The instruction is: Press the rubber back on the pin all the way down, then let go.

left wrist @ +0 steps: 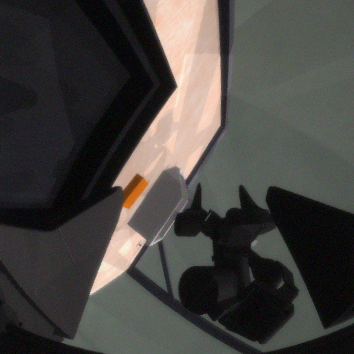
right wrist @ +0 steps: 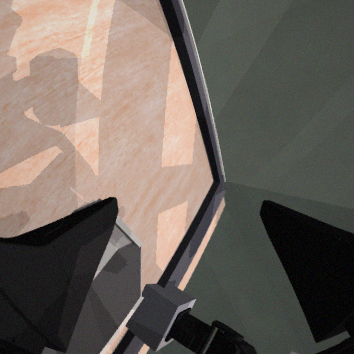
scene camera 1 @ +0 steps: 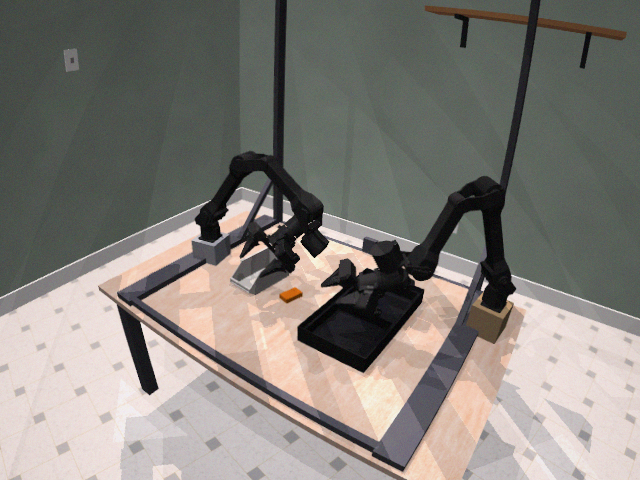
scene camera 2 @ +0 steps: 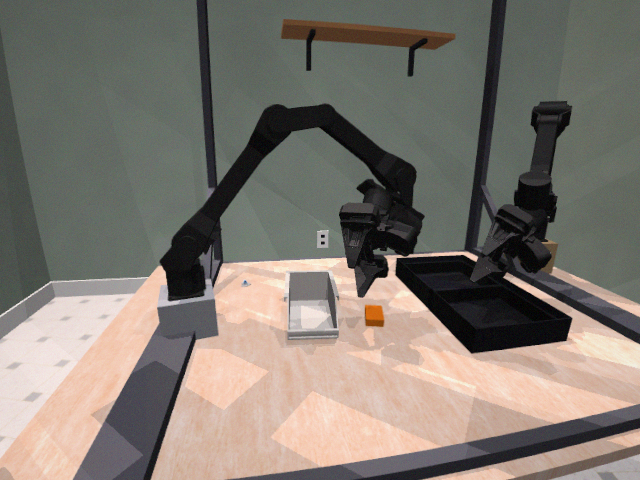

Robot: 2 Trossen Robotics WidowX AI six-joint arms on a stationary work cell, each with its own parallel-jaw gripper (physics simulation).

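Places are measured from the left arm's base along level axes (x right, y ahead, z up), in centimetres.
Where they show: left gripper, fingertip midpoint: (left wrist: 196, 193) (scene camera 1: 328, 294) (scene camera 2: 477, 268); right gripper, fingertip midpoint: (left wrist: 219, 184) (right wrist: 191, 206) (scene camera 1: 249, 267) (scene camera 2: 356, 283); left arm's base at its link origin: (scene camera 1: 493, 304); right arm's base at its link origin: (right wrist: 177, 323) (scene camera 1: 210, 237) (scene camera 2: 186, 291).
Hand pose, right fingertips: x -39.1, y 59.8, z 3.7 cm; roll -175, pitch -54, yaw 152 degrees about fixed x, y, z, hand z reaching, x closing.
Note:
Each offset is from my right fingertips to the top centre of the thing. "*": to the spot under its first point.
The pin @[* dz -13.0, dx +29.5, dy +24.4 cm] (scene camera 2: 245, 283) (left wrist: 139, 244) is a tiny blue and whitish thing on the table, left of the grey bin in scene camera 2. It is too small to tell how its rubber back sits, and it does not show in the right wrist view. My right gripper (scene camera 1: 250, 266) (scene camera 2: 356, 281) (left wrist: 219, 184) (right wrist: 191, 206) is open and empty, raised above the table and well to the right of the pin in scene camera 2. My left gripper (scene camera 1: 333, 295) (scene camera 2: 475, 271) is open and empty over the black tray's side, far from the pin.
The open grey bin @[* dz -10.1, dx +2.2, dy +2.5 cm] (scene camera 1: 251, 289) (scene camera 2: 312, 334) (left wrist: 157, 202) stands between the pin and an orange block @[dz -11.6, dx +11.0, dy -6.0 cm] (scene camera 1: 291, 295) (scene camera 2: 374, 315) (left wrist: 135, 191). The divided black tray @[dz -8.0, dx +17.7, dy -29.4 cm] (scene camera 1: 330, 346) (scene camera 2: 522, 335) lies farther right. Dark frame rails run along the table.

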